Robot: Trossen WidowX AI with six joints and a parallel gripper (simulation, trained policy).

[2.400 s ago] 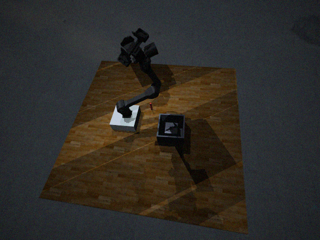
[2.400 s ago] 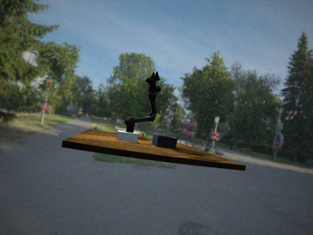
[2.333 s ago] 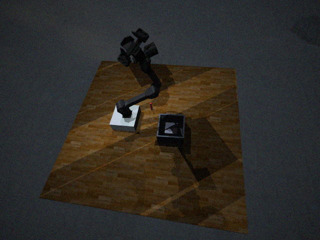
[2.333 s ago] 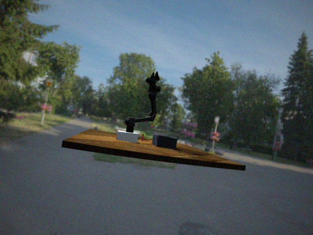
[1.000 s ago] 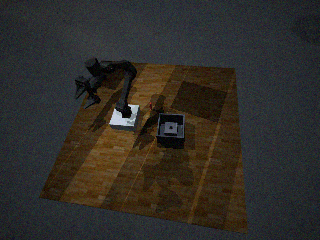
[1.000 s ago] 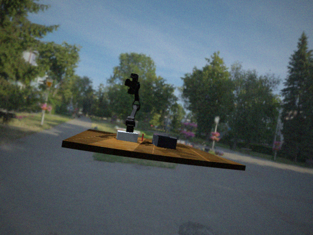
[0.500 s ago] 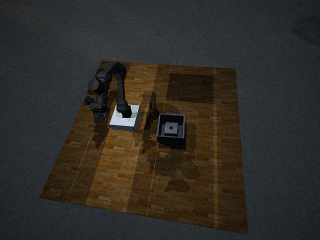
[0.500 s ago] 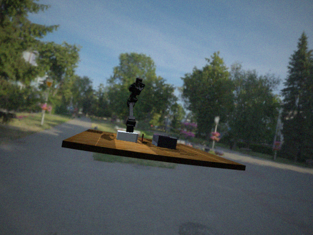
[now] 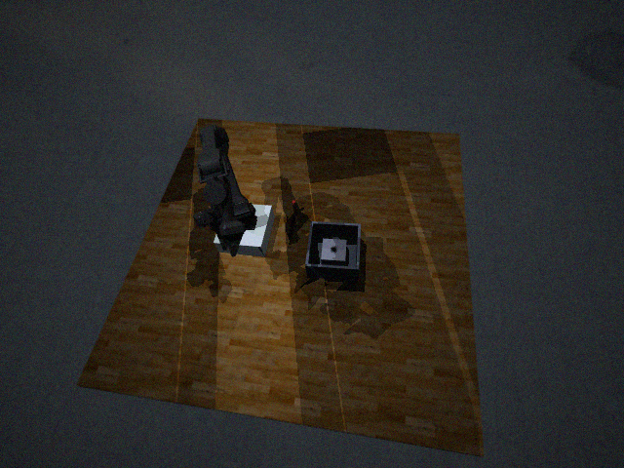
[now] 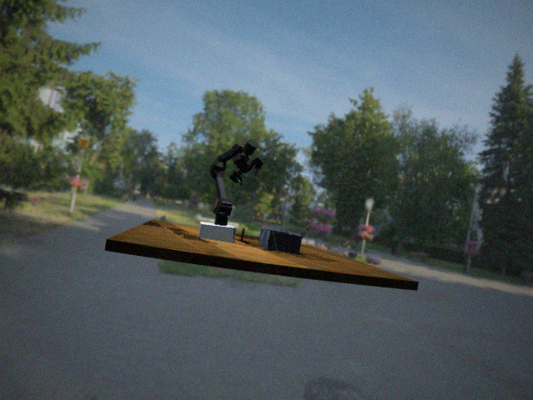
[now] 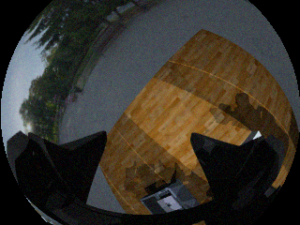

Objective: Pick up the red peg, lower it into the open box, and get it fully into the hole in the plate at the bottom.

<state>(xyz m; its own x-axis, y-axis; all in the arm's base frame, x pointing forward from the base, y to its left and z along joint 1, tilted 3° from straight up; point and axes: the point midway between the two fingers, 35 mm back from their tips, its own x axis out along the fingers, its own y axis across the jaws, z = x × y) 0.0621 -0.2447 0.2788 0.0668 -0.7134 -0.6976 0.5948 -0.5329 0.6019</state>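
Right now the red peg is 380 mm to the left of my gripper tip, 300 mm below it and 120 mm ahead of it. Round my gripper tip: light plate 290 mm below, 290 mm ahead, 180 mm to the left; then grey box 310 mm below, 290 mm ahead, 180 mm to the left.
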